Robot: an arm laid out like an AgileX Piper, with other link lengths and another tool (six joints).
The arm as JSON. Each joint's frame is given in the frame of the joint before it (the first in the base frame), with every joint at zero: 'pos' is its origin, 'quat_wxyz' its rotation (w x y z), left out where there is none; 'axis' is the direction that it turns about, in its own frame. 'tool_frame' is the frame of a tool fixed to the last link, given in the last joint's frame.
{
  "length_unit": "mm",
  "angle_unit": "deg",
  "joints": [
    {
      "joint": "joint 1",
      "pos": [
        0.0,
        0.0,
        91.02
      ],
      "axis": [
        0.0,
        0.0,
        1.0
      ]
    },
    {
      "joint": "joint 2",
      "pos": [
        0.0,
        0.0,
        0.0
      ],
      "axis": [
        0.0,
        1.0,
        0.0
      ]
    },
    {
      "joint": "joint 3",
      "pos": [
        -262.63,
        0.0,
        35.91
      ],
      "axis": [
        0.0,
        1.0,
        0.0
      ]
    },
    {
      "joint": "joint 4",
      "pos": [
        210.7,
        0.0,
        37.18
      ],
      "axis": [
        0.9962,
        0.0,
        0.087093
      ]
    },
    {
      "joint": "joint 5",
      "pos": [
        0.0,
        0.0,
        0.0
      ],
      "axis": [
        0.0,
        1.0,
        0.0
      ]
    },
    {
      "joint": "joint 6",
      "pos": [
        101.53,
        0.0,
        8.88
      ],
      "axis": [
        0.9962,
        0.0,
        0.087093
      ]
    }
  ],
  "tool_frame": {
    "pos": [
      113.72,
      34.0,
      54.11
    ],
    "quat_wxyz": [
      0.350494,
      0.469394,
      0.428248,
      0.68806
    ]
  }
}
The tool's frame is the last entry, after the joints.
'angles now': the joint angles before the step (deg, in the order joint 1, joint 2, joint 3, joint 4, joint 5, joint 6). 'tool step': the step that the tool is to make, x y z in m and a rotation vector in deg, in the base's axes. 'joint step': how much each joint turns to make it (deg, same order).
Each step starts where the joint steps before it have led.
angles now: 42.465, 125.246, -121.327, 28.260, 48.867, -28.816
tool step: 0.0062, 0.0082, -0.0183, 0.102, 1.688, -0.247
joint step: 0.044, 3.410, -1.704, 1.212, -0.607, 0.004
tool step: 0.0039, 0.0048, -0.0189, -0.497, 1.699, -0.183
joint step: -0.008, 2.677, -0.827, 0.783, -0.303, 0.004
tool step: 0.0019, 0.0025, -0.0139, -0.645, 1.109, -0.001
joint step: 0.004, 1.804, -0.566, 0.274, 0.018, 0.000
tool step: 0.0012, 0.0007, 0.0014, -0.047, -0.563, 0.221
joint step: -0.012, 0.393, -1.098, -0.412, 0.382, -0.023
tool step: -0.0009, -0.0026, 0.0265, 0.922, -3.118, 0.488
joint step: 0.009, -2.047, -1.722, -1.455, 0.959, 0.030
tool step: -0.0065, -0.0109, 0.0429, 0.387, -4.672, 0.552
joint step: 0.002, -4.522, -1.653, -3.209, 2.535, 0.599
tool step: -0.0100, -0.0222, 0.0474, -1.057, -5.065, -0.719
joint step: 0.000, -6.187, -1.445, -5.506, 4.281, 2.109
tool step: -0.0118, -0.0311, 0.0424, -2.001, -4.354, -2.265
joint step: -0.009, -6.768, -0.851, -6.351, 5.295, 2.779
